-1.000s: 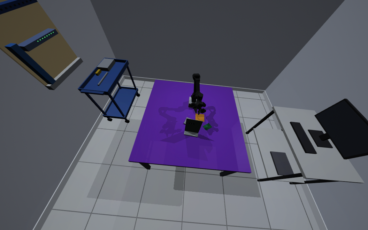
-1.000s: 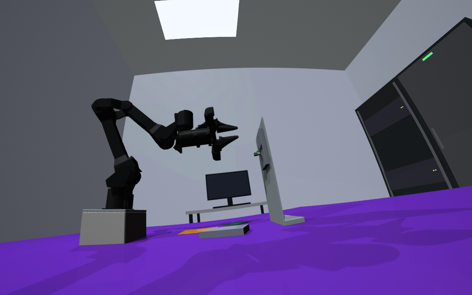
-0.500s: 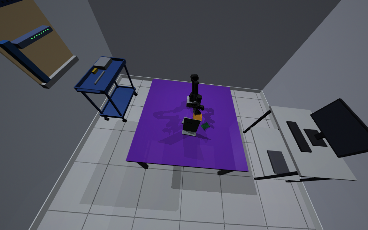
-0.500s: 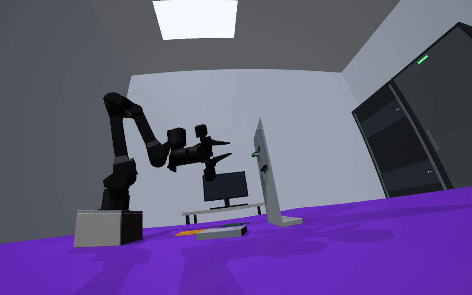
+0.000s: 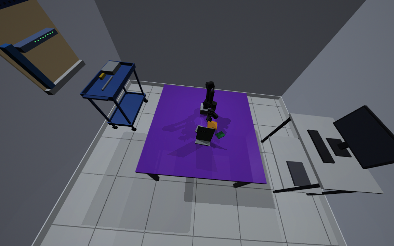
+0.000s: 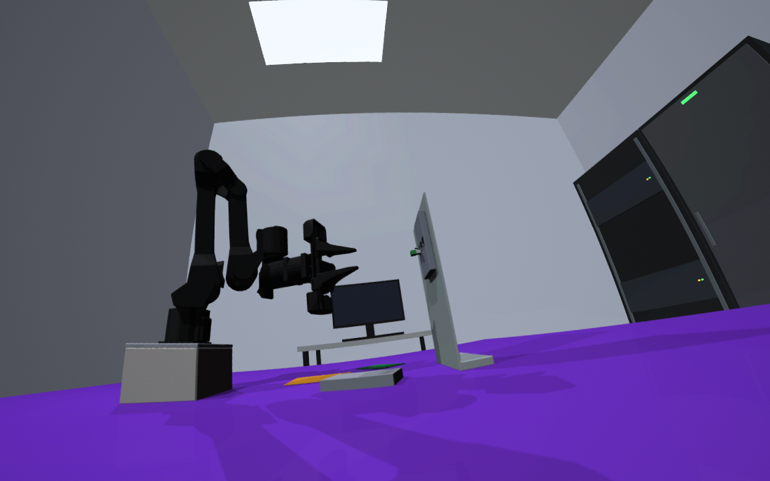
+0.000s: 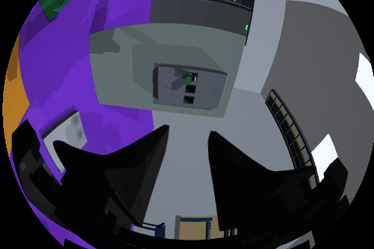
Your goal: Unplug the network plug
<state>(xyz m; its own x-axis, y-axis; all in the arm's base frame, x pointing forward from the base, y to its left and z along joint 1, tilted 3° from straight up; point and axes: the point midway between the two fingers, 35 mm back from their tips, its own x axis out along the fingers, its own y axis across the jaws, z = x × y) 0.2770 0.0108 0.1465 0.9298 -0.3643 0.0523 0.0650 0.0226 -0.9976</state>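
The network plug is 12 cm ahead of my gripper tip and 2 cm to the right of it. Round my gripper tip: flat grey block (1 cm behind, 7 cm to the right, 21 cm below); then grey panel (14 cm ahead, 3 cm to the right, 8 cm below); then orange square (9 cm behind, 10 cm to the left, 22 cm below).
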